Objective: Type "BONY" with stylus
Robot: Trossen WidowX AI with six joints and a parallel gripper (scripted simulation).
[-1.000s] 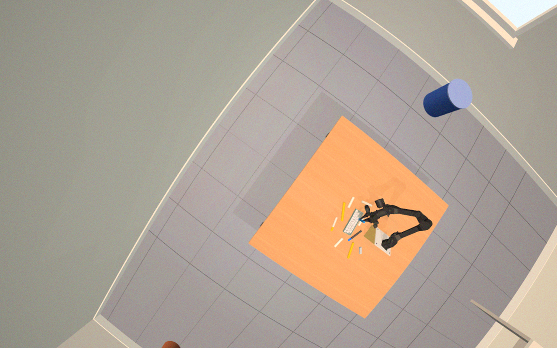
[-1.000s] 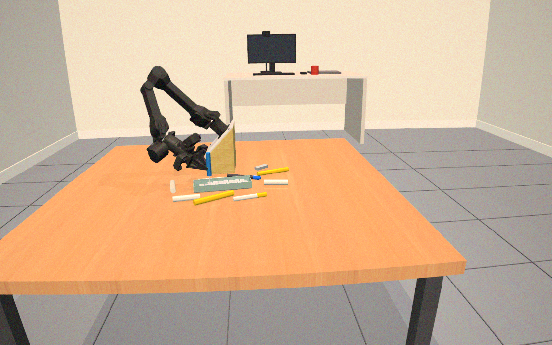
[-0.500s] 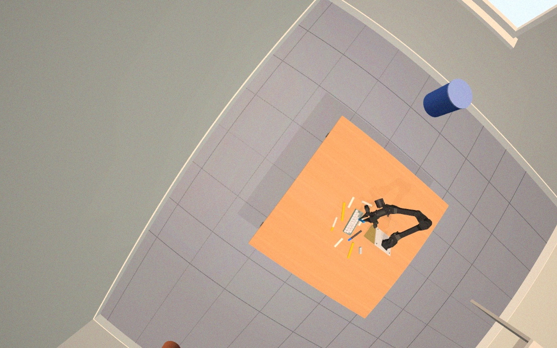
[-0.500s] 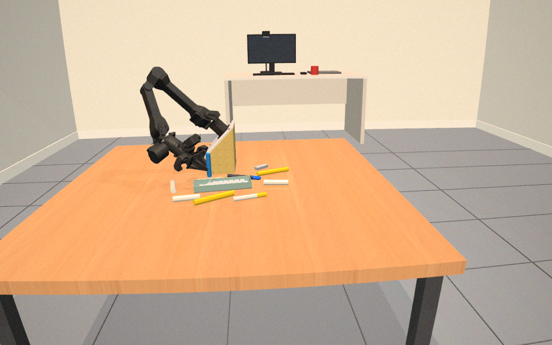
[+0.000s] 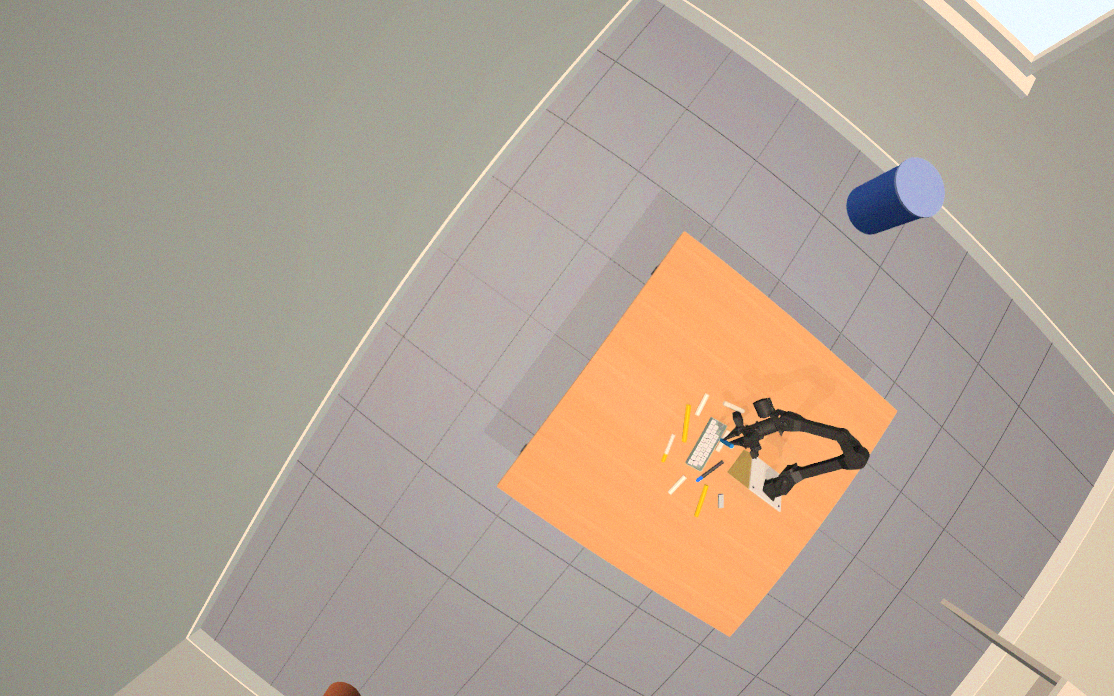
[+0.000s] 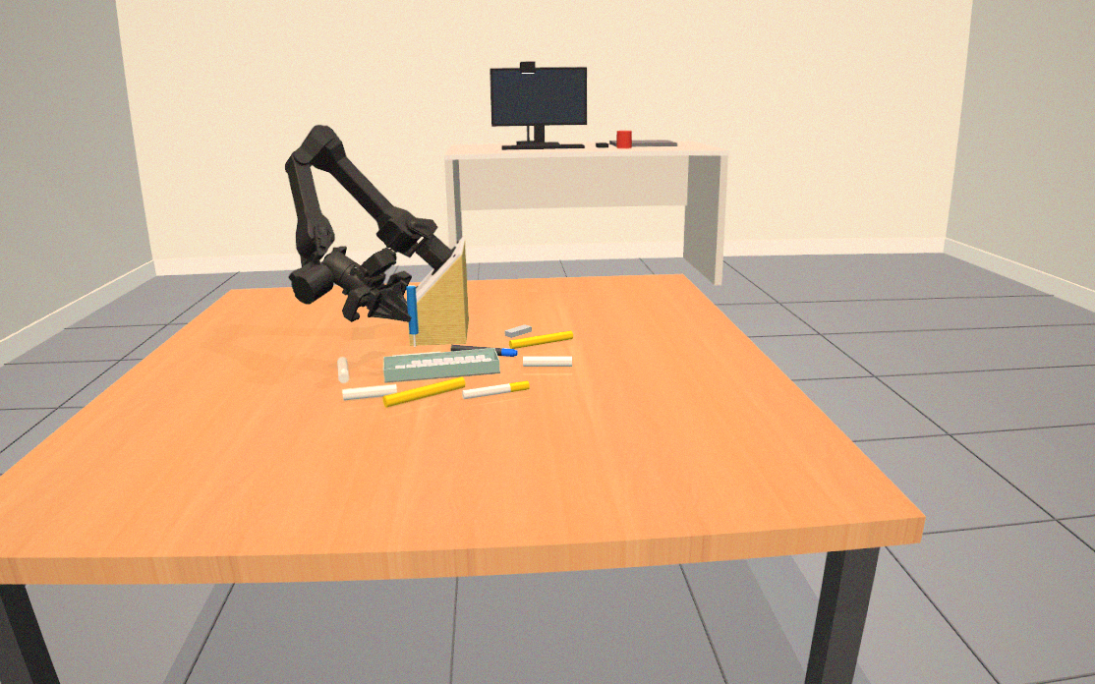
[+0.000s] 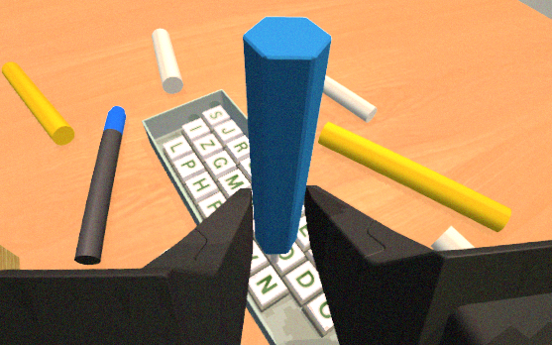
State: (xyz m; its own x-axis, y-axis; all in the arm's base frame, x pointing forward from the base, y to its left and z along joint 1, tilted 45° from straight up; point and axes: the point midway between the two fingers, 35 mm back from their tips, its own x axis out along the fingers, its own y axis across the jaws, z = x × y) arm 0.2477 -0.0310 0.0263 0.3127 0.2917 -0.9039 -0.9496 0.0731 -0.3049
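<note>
The N key is 90 mm below my gripper tip. From my gripper tip the other things lie so: yellow marker 130 mm ahead, 100 mm below, 50 mm to the left; blue stylus 20 mm below; D key 90 mm below, 20 mm ahead, 10 mm to the right.
</note>
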